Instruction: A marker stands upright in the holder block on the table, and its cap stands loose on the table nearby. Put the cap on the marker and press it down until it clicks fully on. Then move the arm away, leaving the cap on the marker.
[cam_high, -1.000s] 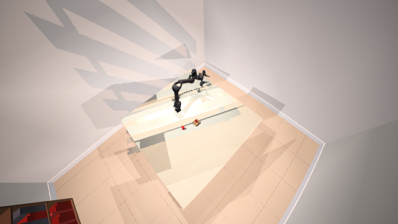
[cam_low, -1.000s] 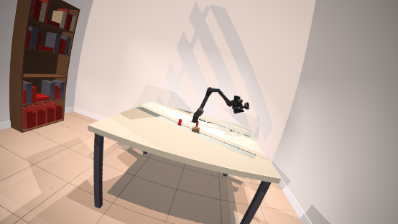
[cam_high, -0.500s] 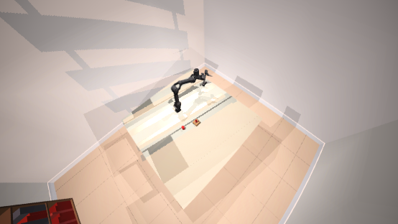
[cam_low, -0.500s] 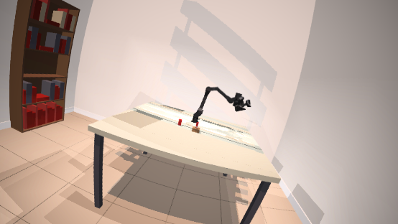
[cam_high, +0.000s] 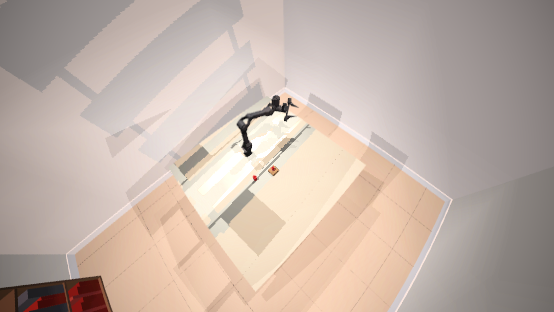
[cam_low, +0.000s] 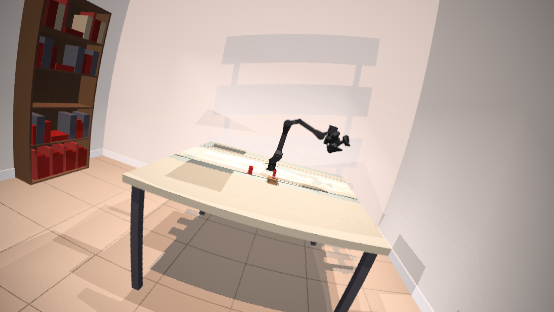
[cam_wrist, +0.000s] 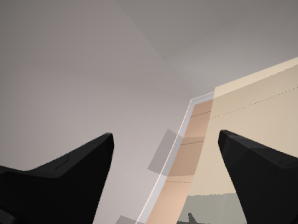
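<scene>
Now: the red cap 570 mm to the right of my gripper tip, 300 mm below it and 60 mm ahead of it. From my gripper tip the other things lie so: wooden holder block 420 mm to the right, 310 mm below, 120 mm ahead.
</scene>
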